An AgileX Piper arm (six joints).
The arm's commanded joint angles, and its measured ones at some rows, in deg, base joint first. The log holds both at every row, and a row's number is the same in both.
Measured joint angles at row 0:
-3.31, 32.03, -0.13, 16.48, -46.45, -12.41
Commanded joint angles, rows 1 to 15:
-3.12, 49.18, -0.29, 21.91, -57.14, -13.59
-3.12, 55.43, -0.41, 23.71, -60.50, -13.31
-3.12, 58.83, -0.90, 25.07, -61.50, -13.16
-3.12, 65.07, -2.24, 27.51, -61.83, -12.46
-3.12, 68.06, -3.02, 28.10, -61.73, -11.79
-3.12, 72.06, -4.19, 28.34, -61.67, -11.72
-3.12, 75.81, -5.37, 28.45, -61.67, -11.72
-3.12, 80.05, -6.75, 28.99, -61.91, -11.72
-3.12, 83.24, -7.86, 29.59, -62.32, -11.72
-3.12, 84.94, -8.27, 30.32, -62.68, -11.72
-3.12, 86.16, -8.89, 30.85, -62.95, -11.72
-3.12, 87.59, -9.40, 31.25, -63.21, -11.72
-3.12, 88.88, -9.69, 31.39, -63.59, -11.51
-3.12, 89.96, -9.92, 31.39, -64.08, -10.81
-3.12, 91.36, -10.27, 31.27, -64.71, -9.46
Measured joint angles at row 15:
-3.31, 86.95, -8.84, 30.45, -61.97, -11.88
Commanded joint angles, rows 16 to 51:
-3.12, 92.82, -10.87, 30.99, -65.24, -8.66
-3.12, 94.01, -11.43, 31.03, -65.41, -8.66
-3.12, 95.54, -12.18, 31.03, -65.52, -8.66
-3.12, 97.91, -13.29, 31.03, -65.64, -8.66
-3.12, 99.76, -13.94, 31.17, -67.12, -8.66
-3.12, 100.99, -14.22, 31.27, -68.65, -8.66
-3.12, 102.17, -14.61, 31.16, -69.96, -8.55
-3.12, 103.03, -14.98, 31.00, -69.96, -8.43
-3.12, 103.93, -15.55, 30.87, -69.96, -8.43
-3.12, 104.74, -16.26, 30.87, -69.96, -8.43
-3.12, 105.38, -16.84, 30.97, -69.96, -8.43
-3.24, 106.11, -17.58, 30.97, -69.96, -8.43
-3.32, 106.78, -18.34, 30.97, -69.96, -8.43
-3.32, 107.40, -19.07, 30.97, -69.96, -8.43
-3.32, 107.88, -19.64, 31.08, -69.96, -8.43
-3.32, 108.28, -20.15, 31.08, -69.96, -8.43
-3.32, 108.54, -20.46, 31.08, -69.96, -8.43
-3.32, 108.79, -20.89, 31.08, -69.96, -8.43
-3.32, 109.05, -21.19, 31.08, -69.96, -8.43
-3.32, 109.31, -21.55, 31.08, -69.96, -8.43
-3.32, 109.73, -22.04, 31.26, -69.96, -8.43
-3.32, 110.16, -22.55, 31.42, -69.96, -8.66
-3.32, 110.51, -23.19, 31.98, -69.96, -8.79
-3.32, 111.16, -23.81, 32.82, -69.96, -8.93
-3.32, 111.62, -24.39, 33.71, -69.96, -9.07
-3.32, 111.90, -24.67, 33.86, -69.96, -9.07
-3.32, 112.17, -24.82, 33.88, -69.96, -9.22
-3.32, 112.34, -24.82, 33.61, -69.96, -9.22
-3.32, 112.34, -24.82, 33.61, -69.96, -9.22
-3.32, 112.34, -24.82, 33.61, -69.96, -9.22
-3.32, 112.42, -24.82, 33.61, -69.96, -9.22
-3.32, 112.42, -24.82, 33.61, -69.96, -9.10
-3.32, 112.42, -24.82, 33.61, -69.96, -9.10
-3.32, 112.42, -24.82, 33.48, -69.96, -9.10
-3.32, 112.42, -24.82, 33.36, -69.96, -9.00
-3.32, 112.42, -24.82, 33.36, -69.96, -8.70
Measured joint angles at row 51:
-3.31, 112.34, -24.51, 33.30, -69.05, -8.81
